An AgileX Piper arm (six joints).
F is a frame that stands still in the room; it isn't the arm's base.
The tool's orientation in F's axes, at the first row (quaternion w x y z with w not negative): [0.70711, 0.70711, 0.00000, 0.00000]
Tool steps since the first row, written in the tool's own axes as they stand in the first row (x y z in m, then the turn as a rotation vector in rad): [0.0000, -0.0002, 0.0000, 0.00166, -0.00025, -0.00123]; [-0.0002, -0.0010, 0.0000, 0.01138, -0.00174, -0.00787]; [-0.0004, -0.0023, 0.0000, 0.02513, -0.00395, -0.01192]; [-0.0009, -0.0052, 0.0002, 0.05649, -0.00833, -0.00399]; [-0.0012, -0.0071, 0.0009, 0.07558, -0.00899, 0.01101]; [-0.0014, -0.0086, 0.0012, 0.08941, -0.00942, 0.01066]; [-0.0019, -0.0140, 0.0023, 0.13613, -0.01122, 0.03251]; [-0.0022, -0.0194, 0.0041, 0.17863, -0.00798, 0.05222]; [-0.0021, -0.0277, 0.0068, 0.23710, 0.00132, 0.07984]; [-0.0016, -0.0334, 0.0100, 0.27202, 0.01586, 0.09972]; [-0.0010, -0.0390, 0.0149, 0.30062, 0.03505, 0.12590]
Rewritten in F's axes. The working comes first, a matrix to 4 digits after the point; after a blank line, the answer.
The tool's axes in the first row as the columns of a matrix, in F's axes (used below as rounded here):
[1.0000, 0.0000, 0.0000]
[0.0000, 0.0000, -1.0000]
[0.0000, 1.0000, 0.0000]

[0.0000, 0.0000, -0.0002, 0.00166, 0.00123, -0.00025]; [-0.0002, 0.0000, -0.0010, 0.01138, 0.00787, -0.00174]; [-0.0004, 0.0000, -0.0023, 0.02513, 0.01192, -0.00395]; [-0.0009, -0.0002, -0.0052, 0.05649, 0.00399, -0.00833]; [-0.0012, -0.0009, -0.0071, 0.07558, -0.01101, -0.00899]; [-0.0014, -0.0012, -0.0086, 0.08941, -0.01066, -0.00942]; [-0.0019, -0.0023, -0.0140, 0.13613, -0.03251, -0.01122]; [-0.0022, -0.0041, -0.0194, 0.17863, -0.05222, -0.00798]; [-0.0021, -0.0068, -0.0277, 0.23710, -0.07984, 0.00132]; [-0.0016, -0.0100, -0.0334, 0.27202, -0.09972, 0.01586]; [-0.0010, -0.0149, -0.0390, 0.30062, -0.12590, 0.03505]
